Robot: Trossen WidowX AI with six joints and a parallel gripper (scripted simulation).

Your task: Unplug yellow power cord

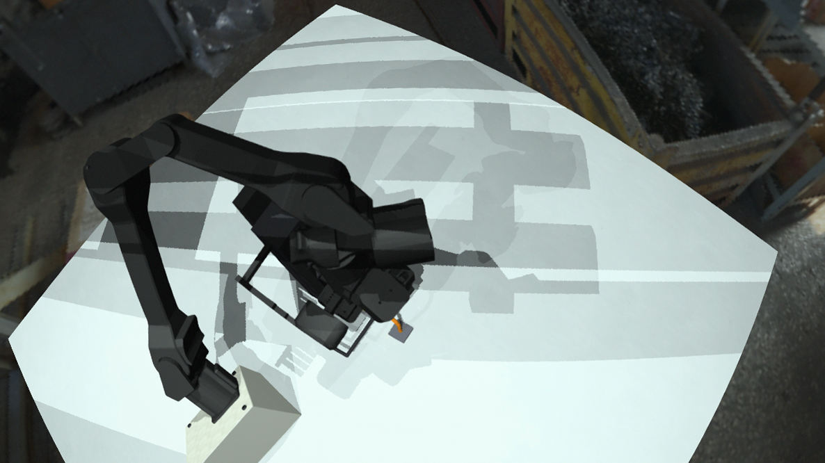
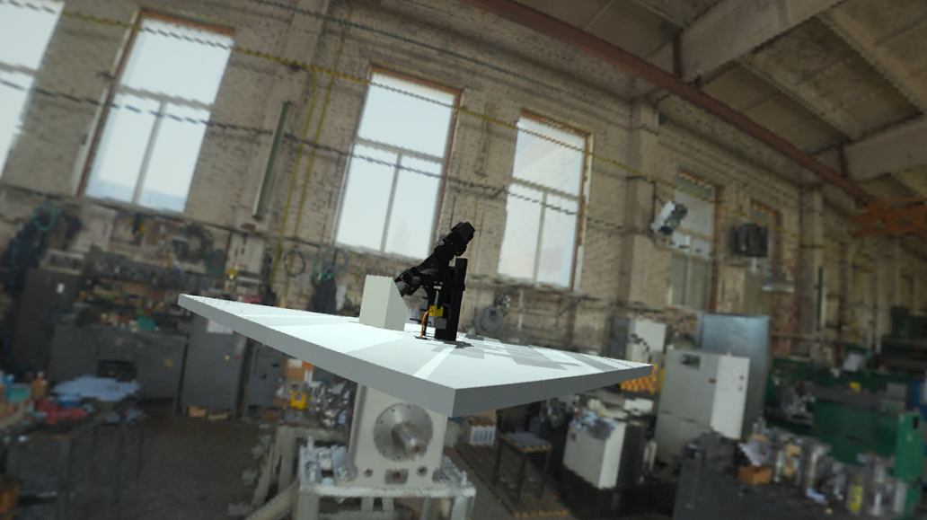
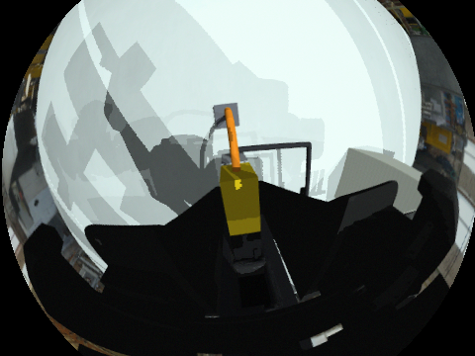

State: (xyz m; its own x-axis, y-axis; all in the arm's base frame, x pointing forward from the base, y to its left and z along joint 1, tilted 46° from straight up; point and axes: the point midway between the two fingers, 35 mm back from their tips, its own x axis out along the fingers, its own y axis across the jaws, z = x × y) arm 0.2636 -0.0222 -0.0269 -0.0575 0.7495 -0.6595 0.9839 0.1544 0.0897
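My gripper tip is 10 mm past the yellow plug and 30 mm to the right of it.
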